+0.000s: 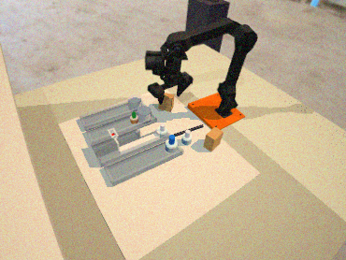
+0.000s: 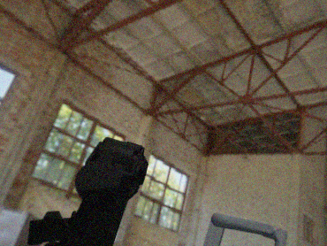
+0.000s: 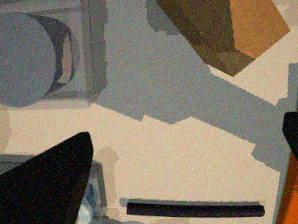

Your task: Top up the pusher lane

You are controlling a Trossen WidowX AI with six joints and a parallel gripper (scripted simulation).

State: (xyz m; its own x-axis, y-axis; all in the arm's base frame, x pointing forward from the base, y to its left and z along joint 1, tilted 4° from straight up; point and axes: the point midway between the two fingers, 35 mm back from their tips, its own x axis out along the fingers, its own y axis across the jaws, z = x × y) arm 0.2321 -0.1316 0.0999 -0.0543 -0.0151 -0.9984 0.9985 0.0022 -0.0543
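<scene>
The thin black strip lies 120 mm to the left of my gripper tip, 90 mm below it and 20 mm behind it. Also, from my gripper tip: sprung lane (240 mm ahead, 70 mm below, 50 mm to the left).
</scene>
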